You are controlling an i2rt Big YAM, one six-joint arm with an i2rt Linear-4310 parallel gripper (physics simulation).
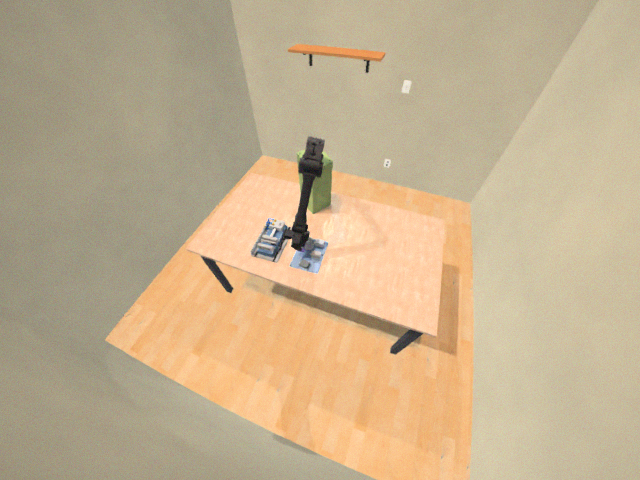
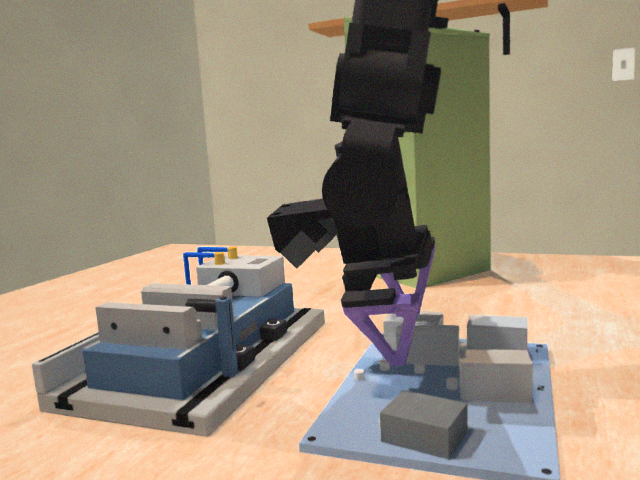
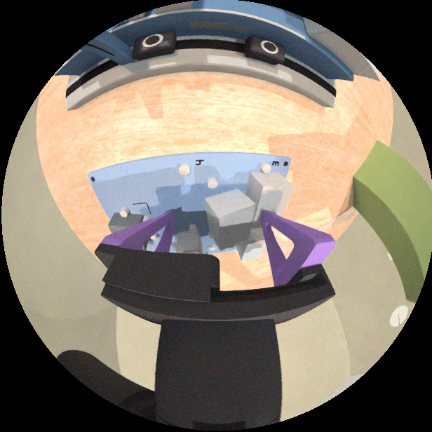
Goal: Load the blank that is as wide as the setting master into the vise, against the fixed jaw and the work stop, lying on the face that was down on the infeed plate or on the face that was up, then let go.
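Places are measured from the arm's base along level axes (x ahead, y left, z up), in centimetres.
Pixels of known places: gripper, fingertip midpoint: (image 1: 304, 245) (image 2: 406, 338).
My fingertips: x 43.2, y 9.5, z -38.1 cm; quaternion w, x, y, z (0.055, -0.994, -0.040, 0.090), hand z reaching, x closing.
Behind a point stands the place of what it marks.
The vise (image 1: 269, 243) (image 2: 135, 372) {x 57.9, y -12.1, z -38.0 cm} stands left of the blue plate (image 1: 297, 265) {x 57.0, y 9.7, z -41.4 cm} (image 2: 341, 423) {x 55.2, y 7.0, z -41.5 cm} (image 3: 115, 182). Its front jaw (image 2: 147, 324) has two holes; a blue post with a black rod (image 2: 226, 338) {x 52.1, y -5.8, z -36.3 cm} stands at its side. The space between the jaws is mostly hidden. On the plate are a dark grey block (image 2: 423, 424) {x 57.6, y 14.5, z -39.1 cm} (image 3: 125, 220), a mid-grey block (image 2: 436, 343) {x 43.4, y 12.6, z -38.3 cm} (image 3: 230, 212), a tan-grey block (image 2: 496, 377) {x 47.8, y 18.7, z -39.2 cm} (image 3: 189, 241) and two lighter blocks. Which matches the master's width is unclear. My gripper (image 1: 302, 250) {x 43.2, y 9.5, z -38.1 cm} (image 2: 403, 338) {x 43.2, y 9.5, z -38.1 cm} (image 3: 217, 215) is open, its purple fingers apart near the mid-grey block, holding nothing.
One lighter block (image 2: 497, 333) {x 38.3, y 17.8, z -38.6 cm} (image 3: 251, 250) is at the plate's right back, another (image 2: 391, 330) {x 39.1, y 6.8, z -38.9 cm} (image 3: 270, 195) at its left back. Several short white pegs stand on the plate. A tall green box (image 1: 320, 186) {x 4.9, y 7.1, z -18.7 cm} (image 2: 454, 155) {x 3.7, y 7.9, z -21.8 cm} (image 3: 400, 210) stands behind the arm.
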